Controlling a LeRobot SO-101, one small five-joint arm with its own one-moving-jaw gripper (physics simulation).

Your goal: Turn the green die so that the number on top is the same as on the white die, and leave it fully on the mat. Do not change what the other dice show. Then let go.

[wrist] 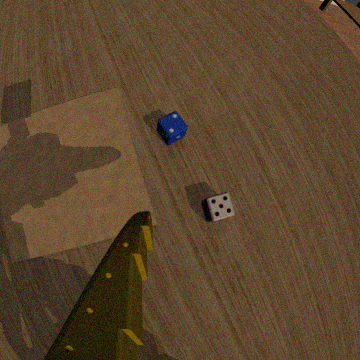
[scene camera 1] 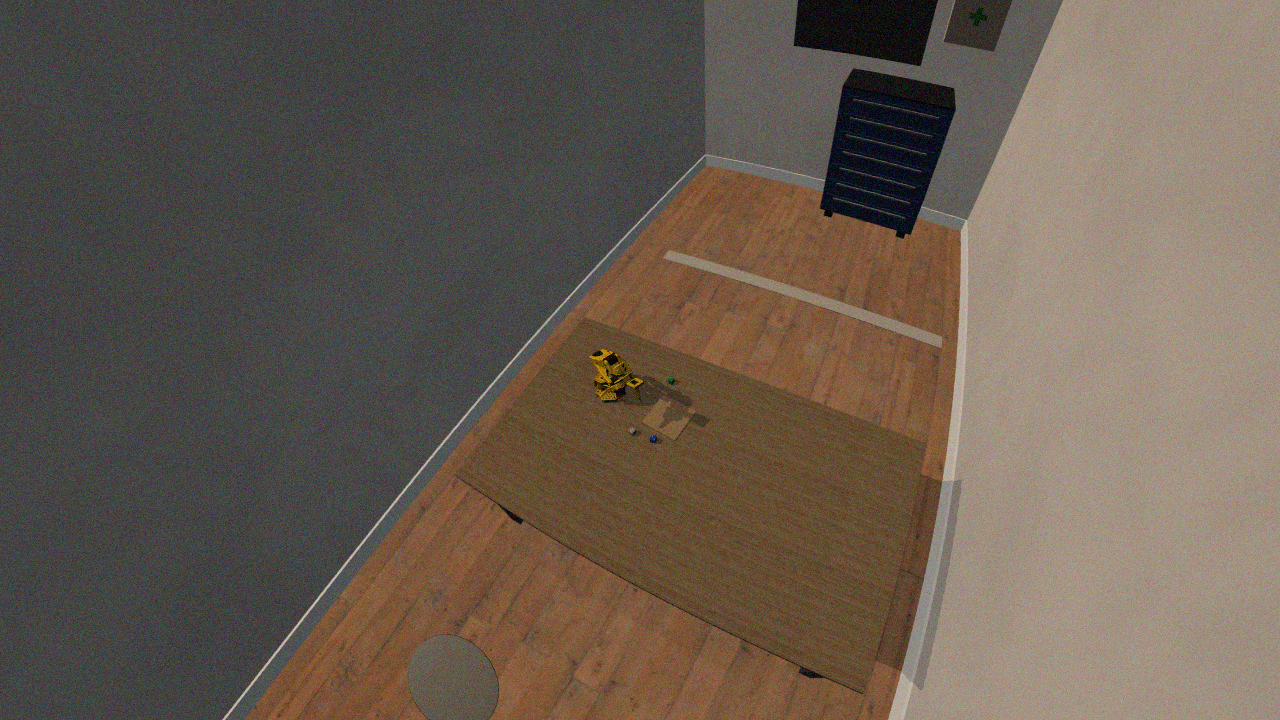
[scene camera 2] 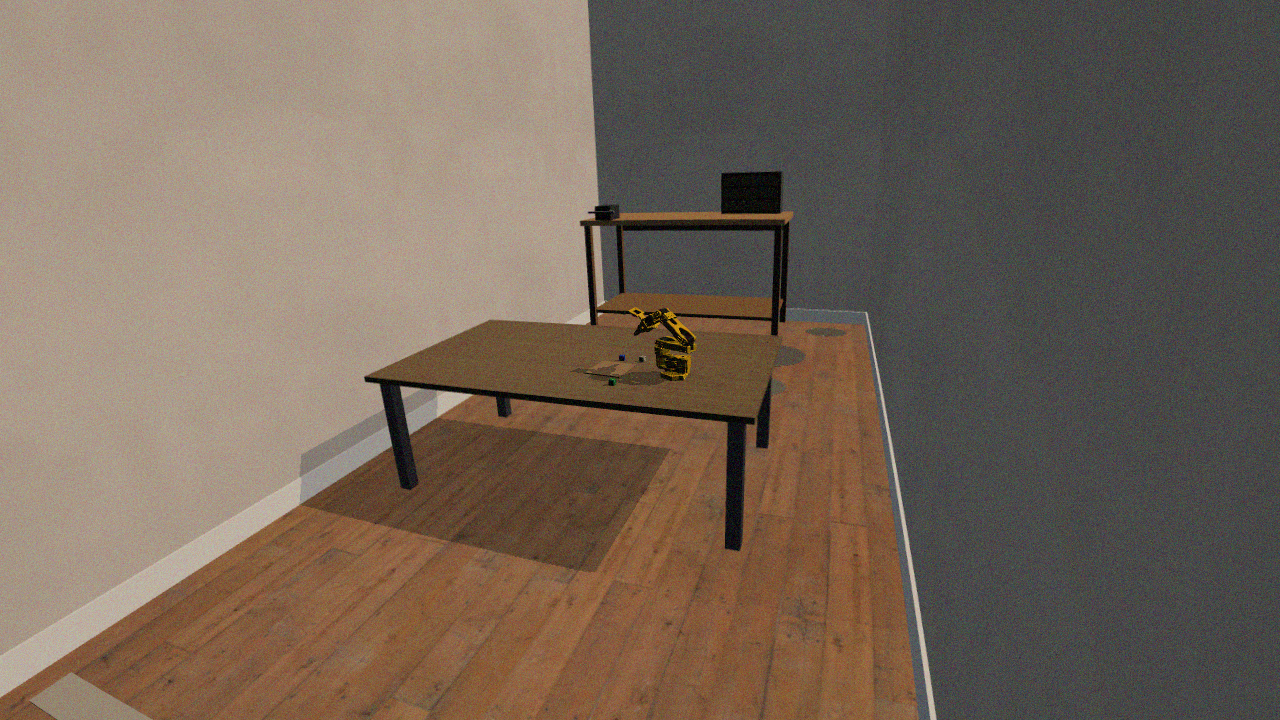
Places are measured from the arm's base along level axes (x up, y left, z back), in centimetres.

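Pixels of known places: hand, tool point: [wrist: 151, 225] [scene camera 1: 638, 400] [scene camera 2: 635, 334]; arm's base, link origin: [scene camera 1: 615, 393] [scene camera 2: 669, 374].
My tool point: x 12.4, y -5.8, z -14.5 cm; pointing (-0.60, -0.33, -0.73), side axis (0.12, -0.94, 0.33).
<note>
Ahead of a thing's pixels: the offset from my tool point to its top centre. Level surfaces: height alone.
The green die {dx -10.4, dy +19.4, dz -1.9 cm} [scene camera 1: 671, 380] [scene camera 2: 612, 382] stands on the table beside the mat; its top number is too small to read, and it does not show in the wrist view. The square tan mat {dx -12.0, dy +5.1, dz -8.2 cm} [scene camera 1: 665, 428] [scene camera 2: 608, 368] [wrist: 117, 200] lies flat, partly under the arm's shadow. The white die {dx -10.4, dy -6.2, dz +0.3 cm} [scene camera 1: 631, 431] [scene camera 2: 641, 359] [wrist: 220, 206] shows five on top. The blue die {dx -10.4, dy -5.6, dz -7.8 cm} [scene camera 1: 653, 439] [scene camera 2: 622, 358] [wrist: 172, 128] appears to show two on top. My gripper [scene camera 1: 639, 391] [scene camera 2: 633, 322] is fully open, empty and raised above the table; one notched jaw shows in the wrist view.
The table {dx -12.4 cm} [scene camera 1: 760, 501] [scene camera 2: 501, 358] carries the arm's base [scene camera 1: 609, 393] [scene camera 2: 673, 362]. The white and blue dice stand off the mat, on the other side from the green die. A workbench [scene camera 2: 689, 217] and a blue drawer cabinet [scene camera 1: 886, 152] stand away from the table.
</note>
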